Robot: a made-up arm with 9 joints. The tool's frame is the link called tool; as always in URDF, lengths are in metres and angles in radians. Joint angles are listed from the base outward.
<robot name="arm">
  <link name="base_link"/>
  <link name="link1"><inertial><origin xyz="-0.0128 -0.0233 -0.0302"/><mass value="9.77"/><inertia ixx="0.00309" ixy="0.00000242" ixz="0" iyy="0.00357" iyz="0.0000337" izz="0.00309"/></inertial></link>
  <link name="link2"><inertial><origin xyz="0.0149 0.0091 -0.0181"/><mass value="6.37"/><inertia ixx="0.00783" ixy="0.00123" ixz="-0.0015" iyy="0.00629" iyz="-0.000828" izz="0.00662"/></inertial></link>
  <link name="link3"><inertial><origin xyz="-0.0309 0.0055 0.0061"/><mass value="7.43"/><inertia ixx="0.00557" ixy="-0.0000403" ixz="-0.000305" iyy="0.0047" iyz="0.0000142" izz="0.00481"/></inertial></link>
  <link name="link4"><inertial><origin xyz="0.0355 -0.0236 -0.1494"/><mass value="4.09"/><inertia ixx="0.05" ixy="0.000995" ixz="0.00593" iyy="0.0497" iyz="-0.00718" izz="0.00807"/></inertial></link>
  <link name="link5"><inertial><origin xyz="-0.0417 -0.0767 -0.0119"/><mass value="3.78"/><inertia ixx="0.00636" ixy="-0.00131" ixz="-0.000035" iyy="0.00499" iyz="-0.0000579" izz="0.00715"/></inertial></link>
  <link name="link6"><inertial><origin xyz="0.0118 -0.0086 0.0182"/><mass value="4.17"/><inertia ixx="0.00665" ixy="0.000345" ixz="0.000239" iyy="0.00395" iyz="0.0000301" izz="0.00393"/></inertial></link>
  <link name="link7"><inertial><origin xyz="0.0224 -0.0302 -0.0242"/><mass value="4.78"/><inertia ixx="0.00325" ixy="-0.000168" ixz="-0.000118" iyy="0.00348" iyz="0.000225" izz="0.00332"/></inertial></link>
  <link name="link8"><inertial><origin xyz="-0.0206 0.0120 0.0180"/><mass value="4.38"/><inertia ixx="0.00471" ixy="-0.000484" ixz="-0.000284" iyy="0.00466" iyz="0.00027" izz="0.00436"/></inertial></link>
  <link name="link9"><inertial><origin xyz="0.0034 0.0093 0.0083"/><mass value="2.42"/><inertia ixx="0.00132" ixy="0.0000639" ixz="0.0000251" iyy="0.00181" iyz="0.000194" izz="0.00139"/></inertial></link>
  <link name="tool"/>
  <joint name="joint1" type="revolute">
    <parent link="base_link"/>
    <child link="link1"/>
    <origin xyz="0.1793 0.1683 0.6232" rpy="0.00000 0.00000 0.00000"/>
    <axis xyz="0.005 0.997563 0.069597"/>
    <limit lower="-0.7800" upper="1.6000"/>
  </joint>
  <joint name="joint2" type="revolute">
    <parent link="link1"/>
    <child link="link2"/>
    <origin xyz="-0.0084 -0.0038 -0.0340" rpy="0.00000 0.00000 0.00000"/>
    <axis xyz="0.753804 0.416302 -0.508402"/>
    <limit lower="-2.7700" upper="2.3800"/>
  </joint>
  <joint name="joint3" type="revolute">
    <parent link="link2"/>
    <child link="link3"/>
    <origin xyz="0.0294 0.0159 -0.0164" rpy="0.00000 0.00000 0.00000"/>
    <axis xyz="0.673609 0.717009 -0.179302"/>
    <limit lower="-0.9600" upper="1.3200"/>
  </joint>
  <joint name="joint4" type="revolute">
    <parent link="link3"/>
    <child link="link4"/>
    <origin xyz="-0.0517 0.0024 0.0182" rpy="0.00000 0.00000 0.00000"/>
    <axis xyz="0 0 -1"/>
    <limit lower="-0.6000" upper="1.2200"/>
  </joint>
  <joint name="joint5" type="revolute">
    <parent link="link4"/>
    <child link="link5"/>
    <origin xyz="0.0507 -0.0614 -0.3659" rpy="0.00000 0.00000 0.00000"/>
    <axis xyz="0 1 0"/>
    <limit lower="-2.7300" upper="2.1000"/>
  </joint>
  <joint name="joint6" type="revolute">
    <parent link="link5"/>
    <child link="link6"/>
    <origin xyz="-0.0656 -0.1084 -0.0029" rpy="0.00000 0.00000 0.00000"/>
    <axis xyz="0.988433 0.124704 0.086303"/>
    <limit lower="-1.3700" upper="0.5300"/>
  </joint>
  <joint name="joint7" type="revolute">
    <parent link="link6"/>
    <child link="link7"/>
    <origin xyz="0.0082 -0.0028 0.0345" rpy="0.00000 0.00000 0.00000"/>
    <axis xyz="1 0 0"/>
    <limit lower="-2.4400" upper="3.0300"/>
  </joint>
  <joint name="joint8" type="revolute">
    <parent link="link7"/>
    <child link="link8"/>
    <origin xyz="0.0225 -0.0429 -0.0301" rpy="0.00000 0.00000 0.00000"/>
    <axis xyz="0 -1 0"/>
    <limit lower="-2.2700" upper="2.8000"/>
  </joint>
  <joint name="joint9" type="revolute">
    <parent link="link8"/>
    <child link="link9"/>
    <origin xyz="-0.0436 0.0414 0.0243" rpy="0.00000 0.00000 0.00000"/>
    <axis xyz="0 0 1"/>
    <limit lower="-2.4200" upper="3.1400"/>
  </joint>
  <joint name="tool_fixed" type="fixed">
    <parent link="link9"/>
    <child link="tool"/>
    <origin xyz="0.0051 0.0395 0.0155" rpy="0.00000 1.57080 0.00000"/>
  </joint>
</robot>
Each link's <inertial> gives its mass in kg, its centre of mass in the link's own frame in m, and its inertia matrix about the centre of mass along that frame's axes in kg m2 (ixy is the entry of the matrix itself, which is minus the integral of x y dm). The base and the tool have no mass. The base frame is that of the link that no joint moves.
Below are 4 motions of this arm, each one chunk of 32 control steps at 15 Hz.
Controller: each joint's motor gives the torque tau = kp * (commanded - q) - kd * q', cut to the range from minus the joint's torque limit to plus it. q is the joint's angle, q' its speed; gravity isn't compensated. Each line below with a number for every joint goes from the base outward.
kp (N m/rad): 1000 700 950 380 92 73 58 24 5.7
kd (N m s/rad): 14 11 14 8 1.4 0.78 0.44 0.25 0.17
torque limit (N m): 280 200 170 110 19 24 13 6.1 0.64
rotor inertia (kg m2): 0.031 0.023 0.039 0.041 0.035 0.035 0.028 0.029 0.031
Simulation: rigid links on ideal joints. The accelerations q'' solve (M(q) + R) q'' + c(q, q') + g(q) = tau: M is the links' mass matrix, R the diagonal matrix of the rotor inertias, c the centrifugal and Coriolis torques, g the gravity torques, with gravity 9.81 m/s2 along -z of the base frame. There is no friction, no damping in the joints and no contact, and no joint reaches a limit. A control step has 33 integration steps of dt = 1/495 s. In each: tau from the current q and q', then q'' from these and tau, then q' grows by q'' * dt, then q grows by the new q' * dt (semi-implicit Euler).
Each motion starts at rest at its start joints. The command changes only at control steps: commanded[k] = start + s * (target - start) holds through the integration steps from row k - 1 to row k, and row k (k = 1, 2, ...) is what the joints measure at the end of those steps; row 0 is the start. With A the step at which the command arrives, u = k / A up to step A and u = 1 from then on. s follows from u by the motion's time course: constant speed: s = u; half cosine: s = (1 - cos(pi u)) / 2; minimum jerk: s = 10 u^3 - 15 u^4 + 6 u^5; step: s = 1 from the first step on.
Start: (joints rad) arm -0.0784 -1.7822 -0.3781 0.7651 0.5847 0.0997 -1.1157 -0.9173 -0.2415
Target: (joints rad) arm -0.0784 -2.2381 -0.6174 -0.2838 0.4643 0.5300 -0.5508 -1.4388 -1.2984
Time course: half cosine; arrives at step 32
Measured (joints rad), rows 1 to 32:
1: -0.0473 -1.7635 -0.3691 0.7601 0.5857 0.0418 -1.1364 -0.8955 -0.2373
2: -0.0078 -1.7237 -0.3465 0.7695 0.5411 -0.0081 -1.1592 -0.8768 -0.2224
3: -0.0082 -1.6833 -0.3184 0.8046 0.4909 0.0357 -1.1189 -0.8583 -0.2063
4: -0.0191 -1.6623 -0.3010 0.8291 0.4693 0.1131 -1.0667 -0.8259 -0.2064
5: -0.0114 -1.6678 -0.3050 0.8103 0.4649 0.1097 -1.0608 -0.8261 -0.2288
6: -0.0070 -1.6994 -0.3253 0.7582 0.4780 0.0703 -1.0808 -0.8766 -0.2665
7: -0.0167 -1.7495 -0.3553 0.6932 0.5089 0.0870 -1.0640 -0.9315 -0.3136
8: -0.0308 -1.8025 -0.3868 0.6271 0.5420 0.1256 -1.0315 -0.9693 -0.3639
9: -0.0376 -1.8437 -0.4106 0.5650 0.5642 0.1218 -1.0293 -0.9970 -0.4115
10: -0.0326 -1.8674 -0.4230 0.5103 0.5696 0.1080 -1.0255 -1.0131 -0.4558
11: -0.0229 -1.8755 -0.4252 0.4675 0.5584 0.1294 -0.9926 -1.0267 -0.4963
12: -0.0177 -1.8755 -0.4216 0.4361 0.5377 0.1648 -0.9522 -1.0467 -0.5328
13: -0.0163 -1.8781 -0.4196 0.4046 0.5183 0.1905 -0.9205 -1.0622 -0.5702
14: -0.0145 -1.8923 -0.4253 0.3601 0.5086 0.2117 -0.8912 -1.0759 -0.6144
15: -0.0137 -1.9218 -0.4412 0.2992 0.5115 0.2353 -0.8619 -1.1097 -0.6671
16: -0.0170 -1.9644 -0.4657 0.2274 0.5246 0.2582 -0.8366 -1.1610 -0.7259
17: -0.0239 -2.0137 -0.4950 0.1525 0.5409 0.2756 -0.8171 -1.2026 -0.7879
18: -0.0302 -2.0607 -0.5230 0.0810 0.5542 0.2876 -0.8007 -1.2257 -0.8504
19: -0.0323 -2.0979 -0.5443 0.0164 0.5615 0.2995 -0.7819 -1.2462 -0.9104
20: -0.0302 -2.1217 -0.5562 -0.0394 0.5608 0.3168 -0.7568 -1.2733 -0.9646
21: -0.0268 -2.1343 -0.5605 -0.0856 0.5524 0.3394 -0.7267 -1.2991 -1.0105
22: -0.0248 -2.1420 -0.5617 -0.1242 0.5403 0.3636 -0.6959 -1.3185 -1.0483
23: -0.0248 -2.1518 -0.5650 -0.1600 0.5298 0.3864 -0.6682 -1.3370 -1.0815
24: -0.0261 -2.1683 -0.5733 -0.1977 0.5249 0.4055 -0.6464 -1.3583 -1.1147
25: -0.0280 -2.1920 -0.5871 -0.2383 0.5257 0.4190 -0.6317 -1.3791 -1.1509
26: -0.0302 -2.2194 -0.6039 -0.2785 0.5299 0.4271 -0.6232 -1.3948 -1.1897
27: -0.0323 -2.2444 -0.6196 -0.3135 0.5344 0.4321 -0.6175 -1.4051 -1.2280
28: -0.0336 -2.2617 -0.6300 -0.3402 0.5362 0.4374 -0.6108 -1.4130 -1.2610
29: -0.0339 -2.2689 -0.6334 -0.3577 0.5341 0.4446 -0.6016 -1.4206 -1.2843
30: -0.0333 -2.2673 -0.6309 -0.3669 0.5289 0.4528 -0.5910 -1.4275 -1.2954
31: -0.0326 -2.2612 -0.6257 -0.3695 0.5233 0.4597 -0.5822 -1.4321 -1.2953
32: -0.0321 -2.2553 -0.6212 -0.3679 0.5196 0.4629 -0.5781 -1.4331 -1.2883

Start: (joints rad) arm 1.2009 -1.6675 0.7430 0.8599 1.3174 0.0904 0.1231 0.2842 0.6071
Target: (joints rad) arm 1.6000 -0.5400 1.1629 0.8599 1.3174 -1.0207 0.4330 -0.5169 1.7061
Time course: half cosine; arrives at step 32
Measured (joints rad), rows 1 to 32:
1: 1.1826 -1.6498 0.7178 0.8220 1.3254 0.0781 0.1643 0.2712 0.6002
2: 1.1848 -1.6760 0.7015 0.7914 1.3784 0.0484 0.1494 0.2245 0.5819
3: 1.1880 -1.6948 0.6871 0.7639 1.4177 0.0114 0.0875 0.1441 0.5730
4: 1.1937 -1.6859 0.6834 0.7424 1.4435 -0.0237 0.1153 0.1020 0.5869
5: 1.2010 -1.6537 0.6982 0.7476 1.4374 -0.0347 0.1181 0.1062 0.6195
6: 1.2104 -1.6039 0.7251 0.7703 1.4039 -0.0556 0.1374 0.1188 0.6614
7: 1.2207 -1.5477 0.7535 0.7929 1.3759 -0.0738 0.1703 0.1221 0.7031
8: 1.2321 -1.5013 0.7755 0.8059 1.3620 -0.1072 0.1829 0.1073 0.7410
9: 1.2434 -1.4678 0.7866 0.8013 1.3701 -0.1573 0.1844 0.0725 0.7781
10: 1.2539 -1.4419 0.7900 0.7831 1.3971 -0.2111 0.1819 0.0130 0.8190
11: 1.2647 -1.4144 0.7932 0.7622 1.4267 -0.2682 0.1765 -0.0565 0.8664
12: 1.2768 -1.3760 0.8030 0.7486 1.4442 -0.3237 0.1786 -0.1070 0.9205
13: 1.2914 -1.3233 0.8230 0.7479 1.4440 -0.3730 0.1933 -0.1351 0.9786
14: 1.3091 -1.2595 0.8513 0.7585 1.4303 -0.4199 0.2155 -0.1589 1.0369
15: 1.3288 -1.1925 0.8822 0.7727 1.4123 -0.4691 0.2388 -0.1855 1.0928
16: 1.3486 -1.1306 0.9096 0.7828 1.3989 -0.5215 0.2574 -0.2107 1.1467
17: 1.3670 -1.0778 0.9304 0.7848 1.3959 -0.5760 0.2689 -0.2389 1.2010
18: 1.3825 -1.0319 0.9454 0.7791 1.4030 -0.6306 0.2759 -0.2787 1.2578
19: 1.3957 -0.9881 0.9581 0.7701 1.4138 -0.6837 0.2824 -0.3249 1.3168
20: 1.4089 -0.9423 0.9725 0.7634 1.4206 -0.7343 0.2910 -0.3634 1.3752
21: 1.4243 -0.8929 0.9910 0.7629 1.4188 -0.7815 0.3036 -0.3903 1.4296
22: 1.4424 -0.8404 1.0135 0.7691 1.4093 -0.8251 0.3198 -0.4121 1.4777
23: 1.4621 -0.7879 1.0376 0.7790 1.3956 -0.8659 0.3369 -0.4317 1.5192
24: 1.4812 -0.7395 1.0602 0.7890 1.3820 -0.9042 0.3519 -0.4470 1.5556
25: 1.4978 -0.6984 1.0787 0.7959 1.3723 -0.9390 0.3634 -0.4597 1.5889
26: 1.5104 -0.6653 1.0921 0.7983 1.3685 -0.9695 0.3714 -0.4750 1.6204
27: 1.5190 -0.6394 1.1010 0.7970 1.3694 -0.9957 0.3766 -0.4934 1.6499
28: 1.5247 -0.6191 1.1069 0.7938 1.3722 -1.0174 0.3800 -0.5099 1.6756
29: 1.5293 -0.6032 1.1116 0.7913 1.3739 -1.0340 0.3829 -0.5209 1.6956
30: 1.5338 -0.5908 1.1161 0.7910 1.3732 -1.0451 0.3861 -0.5266 1.7090
31: 1.5380 -0.5817 1.1205 0.7931 1.3698 -1.0509 0.3893 -0.5283 1.7156
32: 1.5412 -0.5767 1.1238 0.7965 1.3651 -1.0518 0.3918 -0.5257 1.7161

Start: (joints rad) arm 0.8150 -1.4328 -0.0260 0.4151 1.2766 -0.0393 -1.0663 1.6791 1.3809
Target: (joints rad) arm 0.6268 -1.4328 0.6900 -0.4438 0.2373 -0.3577 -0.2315 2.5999 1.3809
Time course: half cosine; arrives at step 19
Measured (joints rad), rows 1 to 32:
1: 0.8336 -1.4149 -0.0200 0.3742 1.2978 -0.0424 -1.0464 1.7256 1.3781
2: 0.8497 -1.3940 0.0061 0.3314 1.3076 -0.0999 -1.0570 1.8070 1.3658
3: 0.8431 -1.3868 0.0349 0.3054 1.2508 -0.1210 -1.0390 1.8332 1.3611
4: 0.8224 -1.3937 0.0630 0.2831 1.1798 -0.0857 -0.9430 1.8360 1.3674
5: 0.8027 -1.4007 0.0987 0.2467 1.1056 -0.0685 -0.8727 1.8964 1.3682
6: 0.7932 -1.3992 0.1450 0.1813 1.0342 -0.1131 -0.8374 1.9995 1.3646
7: 0.7852 -1.3950 0.1971 0.0981 0.9706 -0.1598 -0.7903 2.0843 1.3681
8: 0.7692 -1.3951 0.2514 0.0216 0.8910 -0.1779 -0.7168 2.1523 1.3773
9: 0.7473 -1.3982 0.3078 -0.0419 0.7874 -0.1814 -0.6301 2.2260 1.3847
10: 0.7273 -1.3986 0.3667 -0.1062 0.6830 -0.1904 -0.5466 2.3006 1.3869
11: 0.7118 -1.3944 0.4265 -0.1798 0.5924 -0.2135 -0.4744 2.3714 1.3851
12: 0.6974 -1.3896 0.4839 -0.2545 0.5096 -0.2386 -0.4081 2.4443 1.3823
13: 0.6817 -1.3882 0.5360 -0.3197 0.4280 -0.2542 -0.3421 2.5105 1.3813
14: 0.6662 -1.3899 0.5814 -0.3739 0.3542 -0.2667 -0.2850 2.5546 1.3826
15: 0.6526 -1.3927 0.6196 -0.4208 0.2958 -0.2837 -0.2445 2.5853 1.3852
16: 0.6417 -1.3952 0.6499 -0.4607 0.2513 -0.2990 -0.2141 2.6195 1.3885
17: 0.6336 -1.3969 0.6721 -0.4906 0.2177 -0.3065 -0.1892 2.6503 1.3912
18: 0.6289 -1.3975 0.6864 -0.5077 0.1978 -0.3097 -0.1745 2.6615 1.3920
19: 0.6277 -1.3974 0.6922 -0.5115 0.1938 -0.3107 -0.1723 2.6558 1.3909
20: 0.6272 -1.3988 0.6921 -0.5084 0.1964 -0.3111 -0.1751 2.6466 1.3887
21: 0.6255 -1.4026 0.6897 -0.5066 0.1969 -0.3121 -0.1783 2.6446 1.3874
22: 0.6238 -1.4063 0.6865 -0.5081 0.1981 -0.3133 -0.1826 2.6508 1.3885
23: 0.6230 -1.4082 0.6847 -0.5100 0.2000 -0.3151 -0.1856 2.6556 1.3918
24: 0.6233 -1.4077 0.6852 -0.5101 0.2001 -0.3150 -0.1849 2.6536 1.3949
25: 0.6244 -1.4053 0.6872 -0.5088 0.1985 -0.3132 -0.1810 2.6495 1.3956
26: 0.6258 -1.4023 0.6896 -0.5080 0.1969 -0.3117 -0.1771 2.6486 1.3932
27: 0.6266 -1.4002 0.6910 -0.5083 0.1961 -0.3113 -0.1755 2.6503 1.3894
28: 0.6265 -1.4003 0.6908 -0.5089 0.1963 -0.3116 -0.1760 2.6515 1.3868
29: 0.6256 -1.4023 0.6893 -0.5089 0.1971 -0.3122 -0.1783 2.6510 1.3868
30: 0.6244 -1.4049 0.6875 -0.5087 0.1982 -0.3132 -0.1813 2.6504 1.3892
31: 0.6237 -1.4066 0.6863 -0.5087 0.1990 -0.3141 -0.1833 2.6508 1.3925
32: 0.6238 -1.4066 0.6862 -0.5090 0.1991 -0.3140 -0.1830 2.6516 1.3946

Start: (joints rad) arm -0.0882 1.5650 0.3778 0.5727 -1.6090 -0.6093 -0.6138 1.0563 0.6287
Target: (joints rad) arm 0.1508 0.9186 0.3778 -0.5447 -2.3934 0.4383 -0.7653 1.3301 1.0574
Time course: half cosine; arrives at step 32
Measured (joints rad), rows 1 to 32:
1: -0.0951 1.5465 0.3588 0.5517 -1.6217 -0.6215 -0.6146 1.0429 0.6301
2: -0.1064 1.4926 0.3219 0.5138 -1.6946 -0.5825 -0.5788 1.0446 0.6396
3: -0.1189 1.4219 0.2782 0.4652 -1.7579 -0.5079 -0.5276 1.1161 0.6576
4: -0.1290 1.3578 0.2398 0.4169 -1.8105 -0.4565 -0.5039 1.1889 0.6803
5: -0.1345 1.3216 0.2214 0.3765 -1.8509 -0.4221 -0.4962 1.1950 0.7038
6: -0.1306 1.3187 0.2289 0.3487 -1.8622 -0.3987 -0.5036 1.1708 0.7195
7: -0.1121 1.3381 0.2571 0.3381 -1.8517 -0.3918 -0.5385 1.1575 0.7231
8: -0.0844 1.3627 0.2942 0.3385 -1.8272 -0.3881 -0.5856 1.1474 0.7219
9: -0.0613 1.3805 0.3267 0.3296 -1.8094 -0.3755 -0.6216 1.1321 0.7256
10: -0.0492 1.3808 0.3434 0.2965 -1.8234 -0.3508 -0.6372 1.1184 0.7370
11: -0.0438 1.3517 0.3392 0.2435 -1.8679 -0.3023 -0.6380 1.1215 0.7549
12: -0.0407 1.2929 0.3165 0.1814 -1.9248 -0.2295 -0.6330 1.1578 0.7800
13: -0.0385 1.2192 0.2844 0.1170 -1.9843 -0.1484 -0.6302 1.2135 0.8135
14: -0.0368 1.1526 0.2568 0.0539 -2.0399 -0.0741 -0.6320 1.2551 0.8521
15: -0.0334 1.1102 0.2463 -0.0052 -2.0839 -0.0146 -0.6378 1.2704 0.8873
16: -0.0233 1.0962 0.2576 -0.0575 -2.1114 0.0253 -0.6515 1.2662 0.9105
17: -0.0026 1.1004 0.2846 -0.0993 -2.1227 0.0485 -0.6757 1.2488 0.9200
18: 0.0255 1.1060 0.3151 -0.1312 -2.1254 0.0658 -0.7064 1.2286 0.9223
19: 0.0513 1.0995 0.3365 -0.1629 -2.1335 0.0896 -0.7341 1.2206 0.9275
20: 0.0666 1.0746 0.3410 -0.2054 -2.1591 0.1292 -0.7494 1.2300 0.9427
21: 0.0701 1.0316 0.3279 -0.2594 -2.2011 0.1854 -0.7535 1.2512 0.9684
22: 0.0672 0.9785 0.3044 -0.3152 -2.2485 0.2480 -0.7557 1.2792 0.9996
23: 0.0650 0.9300 0.2838 -0.3631 -2.2909 0.3029 -0.7619 1.3077 1.0294
24: 0.0697 0.9002 0.2777 -0.4016 -2.3207 0.3407 -0.7711 1.3245 1.0523
25: 0.0831 0.8930 0.2895 -0.4328 -2.3336 0.3595 -0.7820 1.3192 1.0652
26: 0.1026 0.9003 0.3126 -0.4576 -2.3339 0.3646 -0.7941 1.2974 1.0682
27: 0.1212 0.9084 0.3346 -0.4774 -2.3329 0.3672 -0.8049 1.2784 1.0657
28: 0.1319 0.9059 0.3445 -0.4961 -2.3397 0.3778 -0.8111 1.2765 1.0638
29: 0.1321 0.8893 0.3385 -0.5155 -2.3559 0.3989 -0.8126 1.2895 1.0673
30: 0.1252 0.8638 0.3216 -0.5322 -2.3760 0.4239 -0.8127 1.3082 1.0775
31: 0.1175 0.8409 0.3048 -0.5420 -2.3923 0.4424 -0.8139 1.3250 1.0913
32: 0.1146 0.8314 0.2978 -0.5444 -2.3984 0.4470 -0.8153 1.3333 1.1030

